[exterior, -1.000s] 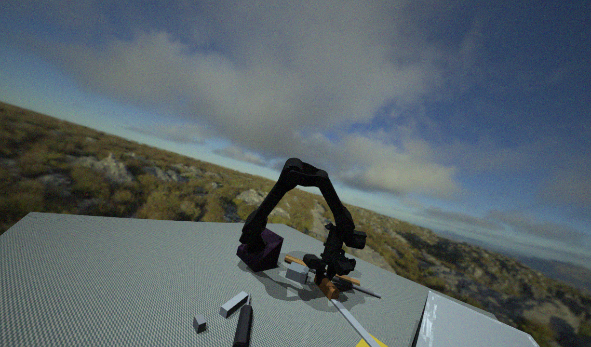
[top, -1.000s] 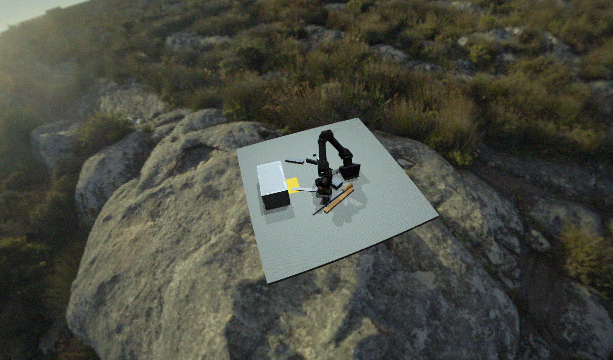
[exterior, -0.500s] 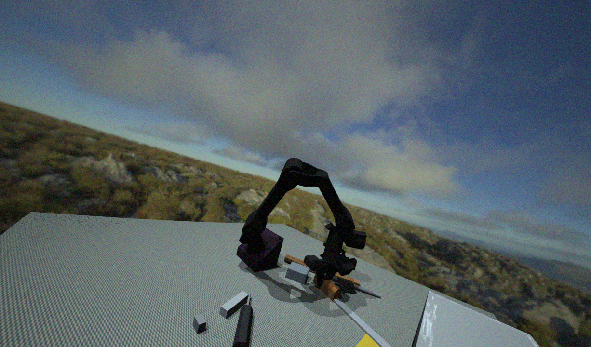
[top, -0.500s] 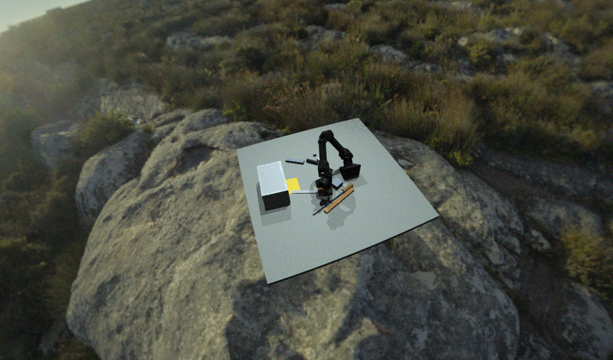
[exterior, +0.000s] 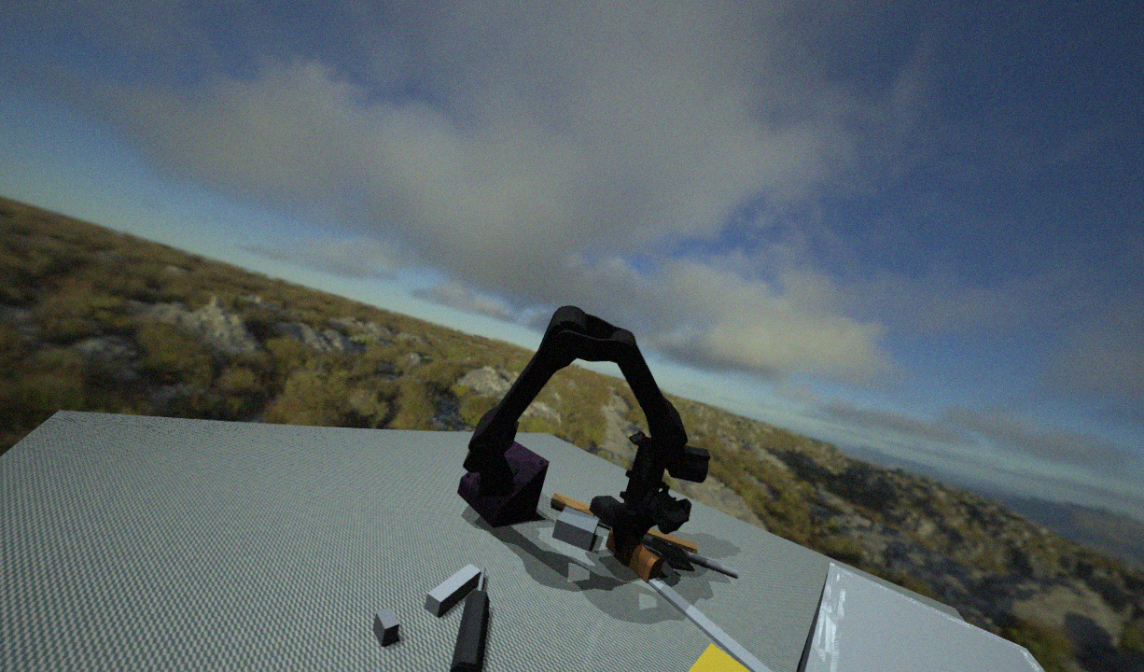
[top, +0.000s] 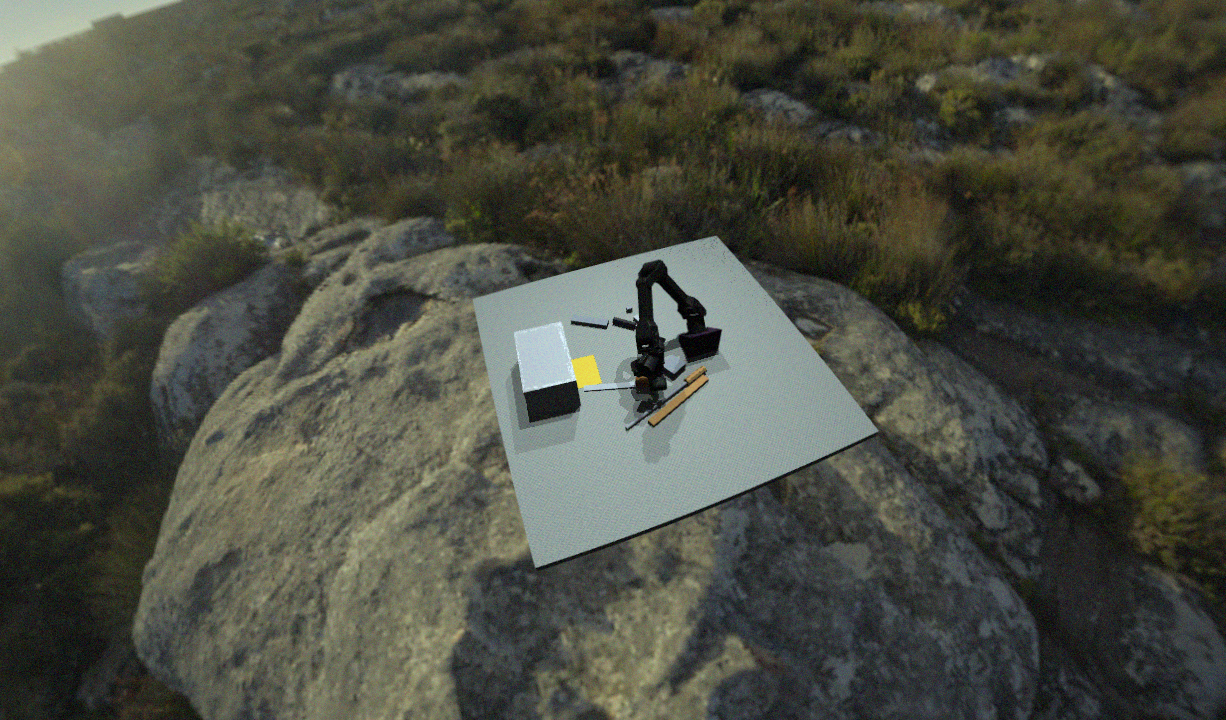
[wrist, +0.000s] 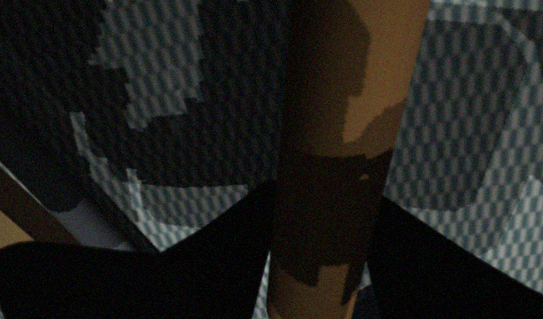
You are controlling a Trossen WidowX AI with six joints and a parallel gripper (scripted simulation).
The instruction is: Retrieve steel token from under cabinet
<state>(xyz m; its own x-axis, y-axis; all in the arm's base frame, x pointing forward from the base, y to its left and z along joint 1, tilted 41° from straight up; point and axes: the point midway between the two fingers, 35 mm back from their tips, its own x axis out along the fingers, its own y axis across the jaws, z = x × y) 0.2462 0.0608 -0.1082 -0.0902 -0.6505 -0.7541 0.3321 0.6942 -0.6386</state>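
Right now my gripper tip is 9 cm past the grey block, 3 cm to the left of it and 1 cm below it. Also, from my gripper tip: grey bar: 31 cm to the right, 9 cm behind; then small grey cube: 41 cm to the right, 7 cm behind; then wooden stick: 11 cm to the left, 5 cm behind.
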